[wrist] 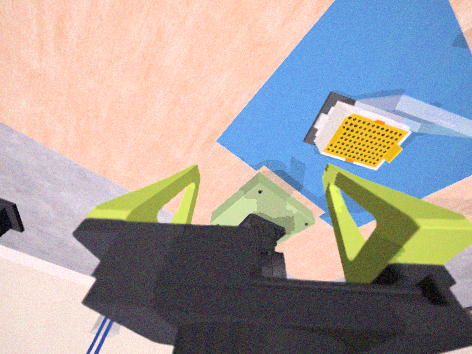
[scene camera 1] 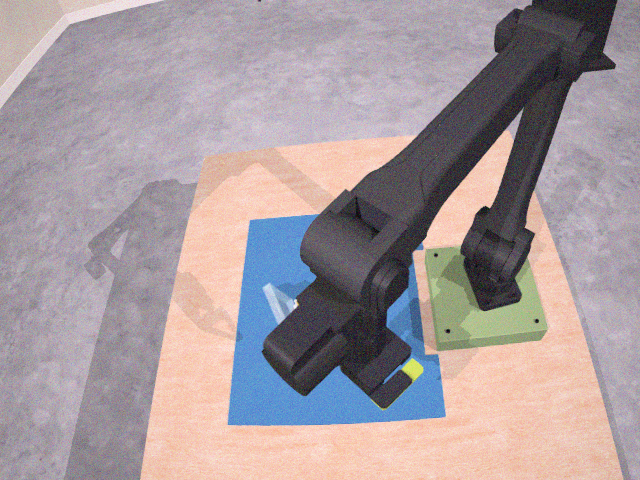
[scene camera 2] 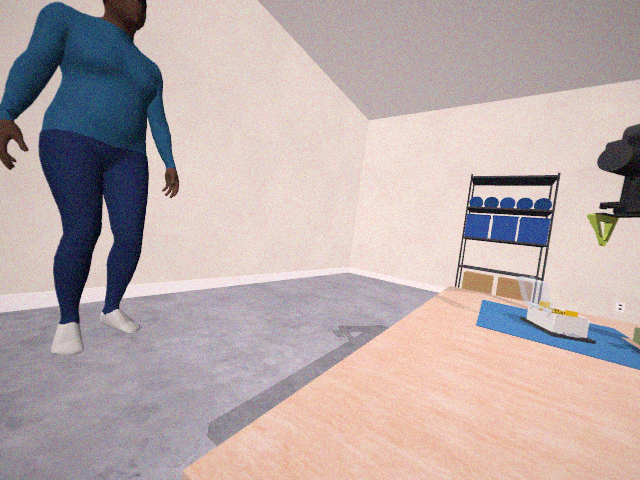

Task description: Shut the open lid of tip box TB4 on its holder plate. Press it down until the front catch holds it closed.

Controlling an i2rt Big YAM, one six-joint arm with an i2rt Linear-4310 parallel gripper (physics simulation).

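Note:
The tip box TB4 is white with a yellow perforated tip rack and sits on a dark holder plate. Its clear lid stands open, tilted up from the hinge side. In scene camera 1 the arm hides most of the box. My gripper is open and empty, its yellow-green fingers wide apart. In scene camera 2 one finger shows at the right edge, well above the box. In the wrist view the box lies beyond the right finger.
A blue mat lies under the box on the wooden table. A green block beside the mat carries a black jointed link. A person and a shelf rack stand away from the table.

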